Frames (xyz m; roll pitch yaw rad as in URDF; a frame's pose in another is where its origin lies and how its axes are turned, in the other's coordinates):
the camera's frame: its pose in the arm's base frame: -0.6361 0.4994 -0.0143 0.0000 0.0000 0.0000
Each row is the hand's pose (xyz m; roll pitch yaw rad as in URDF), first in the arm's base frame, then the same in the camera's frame.
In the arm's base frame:
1: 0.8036 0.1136 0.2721 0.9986 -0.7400 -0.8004
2: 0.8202 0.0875 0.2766 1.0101 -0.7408 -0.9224
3: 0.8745 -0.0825 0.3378 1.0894 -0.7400 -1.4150
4: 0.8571 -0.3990 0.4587 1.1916 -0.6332 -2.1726
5: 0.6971 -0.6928 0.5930 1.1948 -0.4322 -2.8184
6: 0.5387 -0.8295 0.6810 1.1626 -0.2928 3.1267
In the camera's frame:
1: 1.4397 -0.3858 0.2864 0.9986 -0.7400 -0.8004
2: 1.4563 -0.4119 0.2909 1.0101 -0.7408 -0.9224
3: 1.5106 -0.5819 0.3521 1.0894 -0.7400 -1.4150
4: 1.4932 -0.8984 0.4730 1.1916 -0.6332 -2.1726
5: 1.3332 -1.1922 0.6073 1.1948 -0.4322 -2.8184
6: 1.1748 -1.3289 0.6953 1.1626 -0.2928 3.1267

